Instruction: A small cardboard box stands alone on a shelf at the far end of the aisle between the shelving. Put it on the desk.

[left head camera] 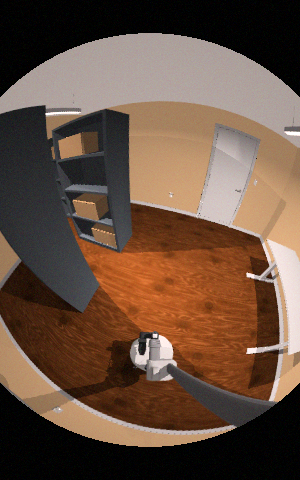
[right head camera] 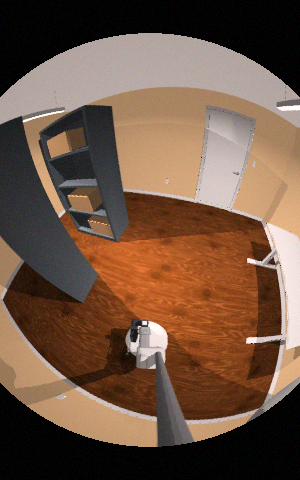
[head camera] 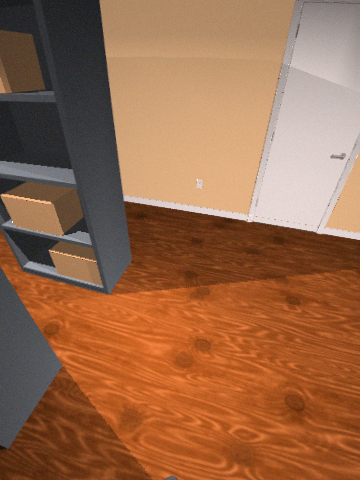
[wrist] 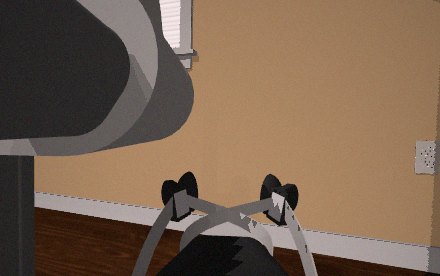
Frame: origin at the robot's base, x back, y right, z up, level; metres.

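Seen in the pictures: gripper, fingertip midpoint: (left head camera: 140,370) (right head camera: 132,357) (wrist: 229,188).
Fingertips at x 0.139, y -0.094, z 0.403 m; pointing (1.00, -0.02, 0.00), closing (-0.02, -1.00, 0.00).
Note:
Pixels of each thing's middle, then the offset from my fingertips to it. "spot": a spot on its surface instead. Level surfaces: height alone.
- white desk, its level: dz +0.289 m
- dark grey shelf unit, surface spot: (head camera: 92,150) spot: dx -1.674, dy -0.364, dz +0.713 m
- wall outlet, body centre: (wrist: 427,157) dx +0.691, dy -0.699, dz -0.030 m
My gripper (wrist: 229,188) is open in the wrist view, its two dark fingertips apart with the tan wall behind them. The small box alone on its shelf at the aisle's far end cannot be made out. A white desk (left head camera: 287,280) (right head camera: 291,277) shows at the right edge of both side head views, with white legs. A dark grey shelf unit (head camera: 92,150) (left head camera: 117,180) (right head camera: 106,170) at the left holds several cardboard boxes, among them a lower one (head camera: 42,207) (left head camera: 91,206) (right head camera: 84,199).
A nearer dark shelf unit (head camera: 22,360) (left head camera: 35,210) (right head camera: 30,210) rises at the left, end panel towards me, with a gap between it and the farther unit. A white door (head camera: 310,120) (left head camera: 229,175) (right head camera: 225,157) is in the far wall. A wall outlet (wrist: 425,157) shows in the wrist view.

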